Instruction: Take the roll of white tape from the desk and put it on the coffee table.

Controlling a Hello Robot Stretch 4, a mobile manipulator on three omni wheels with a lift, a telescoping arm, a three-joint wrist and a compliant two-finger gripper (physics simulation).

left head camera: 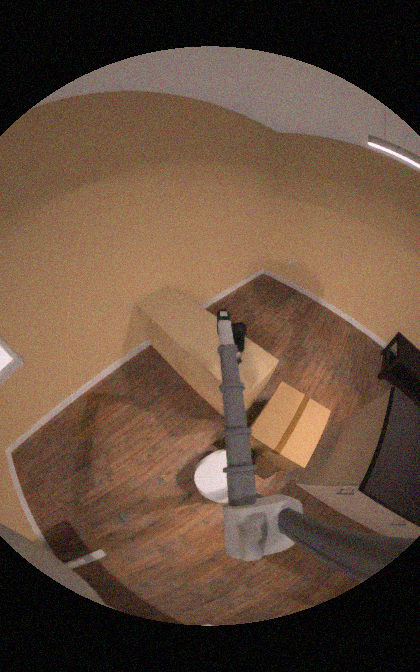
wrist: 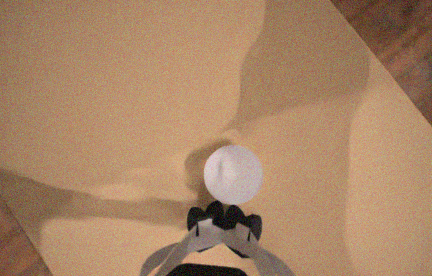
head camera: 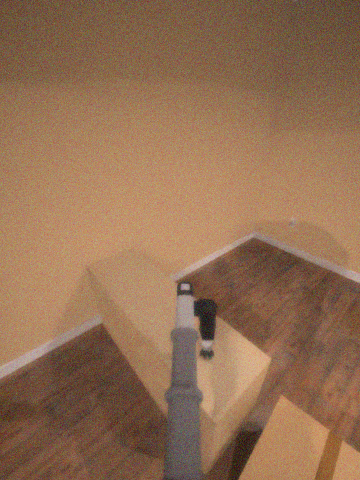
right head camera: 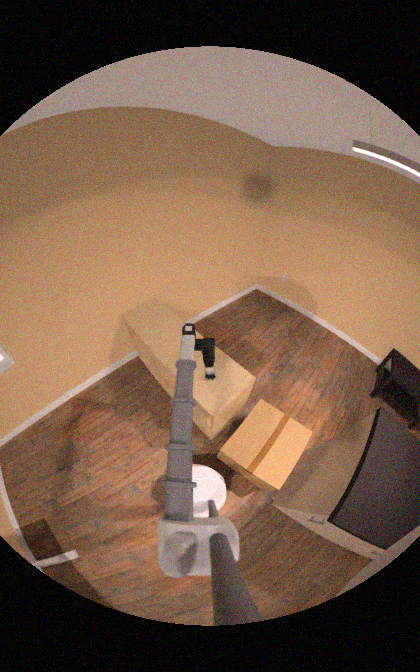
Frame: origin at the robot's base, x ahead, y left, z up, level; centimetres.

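Where they show: gripper, fingertip midpoint: [wrist: 225,218] [head camera: 207,356].
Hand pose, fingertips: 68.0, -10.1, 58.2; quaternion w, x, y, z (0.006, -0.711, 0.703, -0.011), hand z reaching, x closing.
Each offset is from my fingertips to the centre of the thing, as dx, dy, dz. "spot": to the spot under its first point. Level surfaces: height alone.
The roll of white tape {+4.2, -0.2, +1.2} [wrist: 233,174] shows in the wrist view as a pale disc over the tan top of the long block-shaped coffee table {dz +0.0} [head camera: 135,290] [left head camera: 175,320] [right head camera: 155,325] [wrist: 100,75]. It appears to rest on that top, with a shadow close at its left. My gripper [head camera: 206,354] [right head camera: 210,376] [wrist: 225,218] hangs over the table, shut, its dark fingertips together with no tape between them. The tips are right beside the roll's lower edge in the wrist view; whether they touch it is unclear. The roll cannot be made out in the head views.
A cardboard box {spot: -17.7, -37.4, -20.4} [head camera: 295,425] [left head camera: 312,420] [right head camera: 285,450] stands near the table's near end. A round white object [left head camera: 210,477] [right head camera: 210,487] is on the floor beside the arm. A dark panel [left head camera: 400,450] [right head camera: 380,475] and black furniture stand at the right. Walls meet behind the table.
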